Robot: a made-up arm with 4 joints.
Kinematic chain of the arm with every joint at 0, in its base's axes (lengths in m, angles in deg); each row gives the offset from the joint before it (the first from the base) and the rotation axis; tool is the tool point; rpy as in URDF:
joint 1: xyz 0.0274 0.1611 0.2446 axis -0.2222 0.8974 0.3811
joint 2: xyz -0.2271 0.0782 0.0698 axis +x
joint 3: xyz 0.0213 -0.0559 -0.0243 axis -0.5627 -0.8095 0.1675
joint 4: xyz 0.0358 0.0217 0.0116 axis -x
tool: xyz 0.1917 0.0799 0.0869 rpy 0 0 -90
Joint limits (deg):
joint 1: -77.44..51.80
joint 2: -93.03..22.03
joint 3: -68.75..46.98
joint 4: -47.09..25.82
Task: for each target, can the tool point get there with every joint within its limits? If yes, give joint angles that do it. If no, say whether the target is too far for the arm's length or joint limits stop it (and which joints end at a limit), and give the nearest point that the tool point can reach.
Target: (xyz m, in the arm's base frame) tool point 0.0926 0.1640 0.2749
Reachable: yes | joints 14.63 -10.71 -40.91 -37.11
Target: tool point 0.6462 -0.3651 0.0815
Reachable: no: too far | nearest point 0.1360 0.0968 0.2947 | short by 0.720 m
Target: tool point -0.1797 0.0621 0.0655
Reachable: no: joint limits stop it (at a limit: joint 1, joint 3, joint 4) | nearest point -0.0470 0.1666 0.1576 | short by 0.192 m
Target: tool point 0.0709 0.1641 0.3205
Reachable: yes | joints -14.33 -13.12 -36.36 -31.79
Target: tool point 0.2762 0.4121 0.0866
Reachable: no: joint limits stop it (at a limit: joint 2, joint 3) | nearest point 0.1008 0.3598 0.2246 | short by 0.229 m
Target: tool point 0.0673 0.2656 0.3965
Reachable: yes | joints 7.97 -9.33 -2.20 -21.14
